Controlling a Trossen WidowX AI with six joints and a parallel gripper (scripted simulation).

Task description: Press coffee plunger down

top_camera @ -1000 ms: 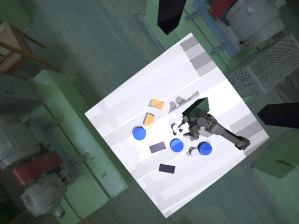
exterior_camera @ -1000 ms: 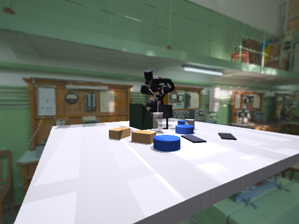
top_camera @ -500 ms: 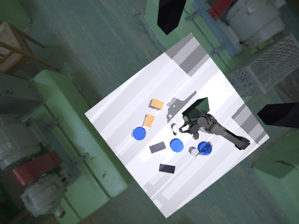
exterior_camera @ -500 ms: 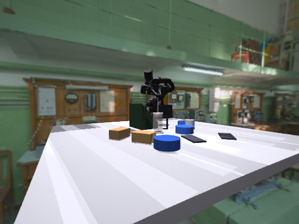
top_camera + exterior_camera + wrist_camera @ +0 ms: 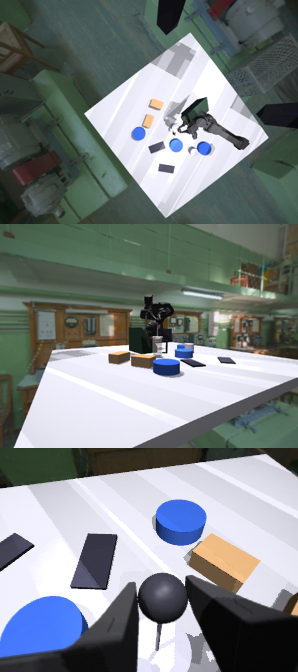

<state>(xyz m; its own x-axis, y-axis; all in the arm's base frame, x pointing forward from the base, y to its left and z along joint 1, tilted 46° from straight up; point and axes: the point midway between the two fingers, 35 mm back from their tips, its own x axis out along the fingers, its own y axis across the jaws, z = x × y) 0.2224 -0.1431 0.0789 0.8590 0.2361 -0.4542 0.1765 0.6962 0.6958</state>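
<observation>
Now: the coffee press 10 mm to the left of my gripper tip and 130 mm below it.
</observation>
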